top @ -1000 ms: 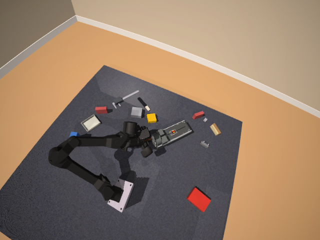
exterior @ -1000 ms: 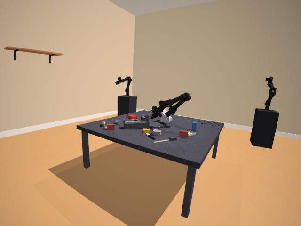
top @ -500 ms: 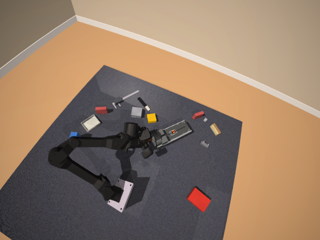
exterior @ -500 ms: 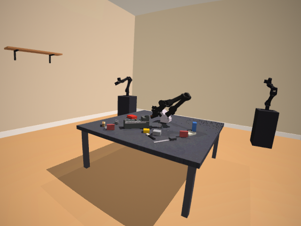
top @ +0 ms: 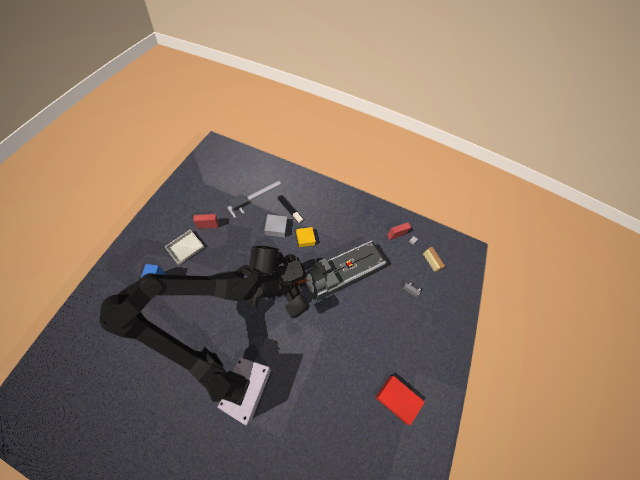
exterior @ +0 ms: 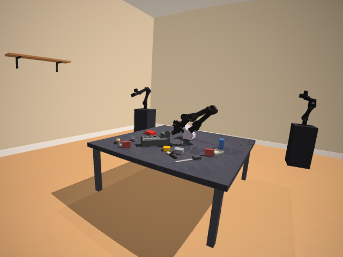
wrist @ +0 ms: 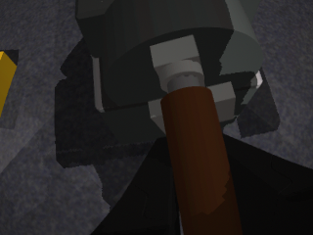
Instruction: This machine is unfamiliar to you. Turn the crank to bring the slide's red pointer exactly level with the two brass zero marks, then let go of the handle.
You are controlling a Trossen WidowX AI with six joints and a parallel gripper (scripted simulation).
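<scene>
The brown crank handle is 20 mm above my gripper tip, 10 mm to the left of it and 10 mm behind it. The rest, counted from my gripper tip: grey block (200 mm ahead, 160 mm to the left, 80 mm below); then yellow block (200 mm ahead, 80 mm below, 50 mm to the left); then red pointer (120 mm to the right, 110 mm ahead, 10 mm below).
</scene>
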